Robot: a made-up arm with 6 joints. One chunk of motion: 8 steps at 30 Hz.
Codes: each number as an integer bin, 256 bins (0 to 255) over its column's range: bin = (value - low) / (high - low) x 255, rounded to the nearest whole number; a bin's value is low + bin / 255 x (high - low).
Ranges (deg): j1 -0.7..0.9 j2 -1.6..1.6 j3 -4..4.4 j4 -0.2..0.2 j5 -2.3..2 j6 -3.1..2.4
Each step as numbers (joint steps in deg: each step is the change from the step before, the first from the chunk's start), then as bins.
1 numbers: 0.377 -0.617 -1.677 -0.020 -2.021 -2.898
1 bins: 172 78 71 115 17 9
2 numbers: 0.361 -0.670 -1.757 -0.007 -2.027 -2.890
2 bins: 169 74 68 123 16 10
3 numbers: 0.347 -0.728 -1.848 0.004 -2.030 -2.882
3 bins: 167 69 65 130 16 10
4 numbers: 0.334 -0.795 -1.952 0.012 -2.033 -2.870
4 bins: 165 64 62 135 16 11
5 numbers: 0.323 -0.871 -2.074 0.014 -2.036 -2.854
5 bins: 163 58 58 136 16 11
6 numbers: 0.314 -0.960 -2.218 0.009 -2.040 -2.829
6 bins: 162 51 54 133 15 13
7 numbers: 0.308 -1.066 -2.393 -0.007 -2.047 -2.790
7 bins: 161 43 49 123 15 14
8 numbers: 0.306 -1.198 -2.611 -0.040 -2.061 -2.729
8 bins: 160 32 42 102 14 17
